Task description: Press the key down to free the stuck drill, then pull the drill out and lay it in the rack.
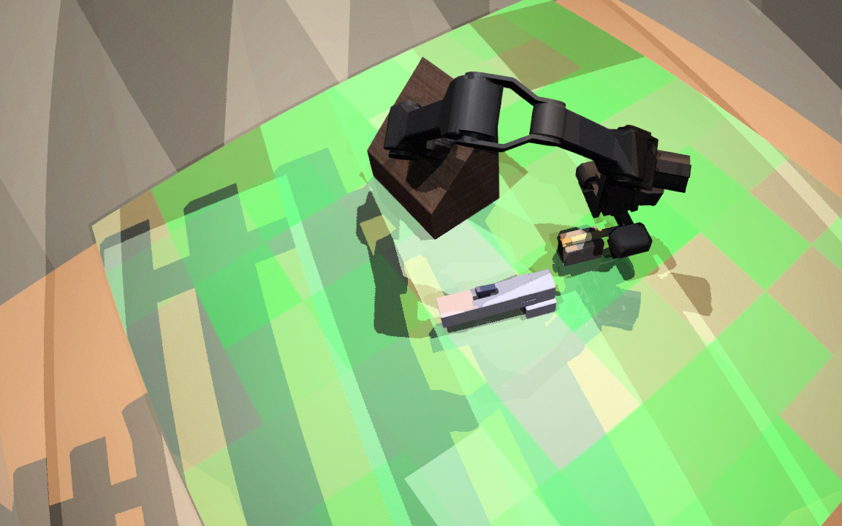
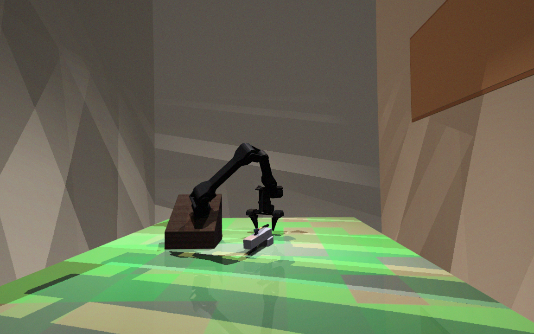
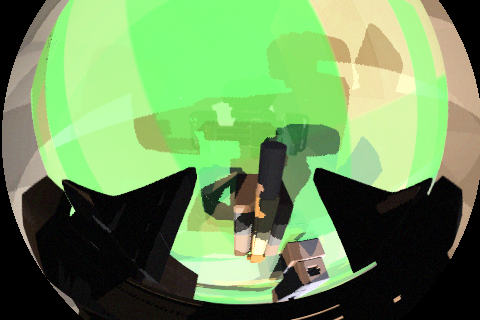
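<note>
Right now the drill is 30 mm to the right of my gripper tip, 20 mm above it and 10 mm behind it. The rest, counted from my gripper tip: dark key: 250 mm to the right, 30 mm above, 20 mm behind; then grey block: 230 mm to the right, 10 mm behind, 10 mm above; then rack: 50 mm to the right, 10 mm behind.
</note>
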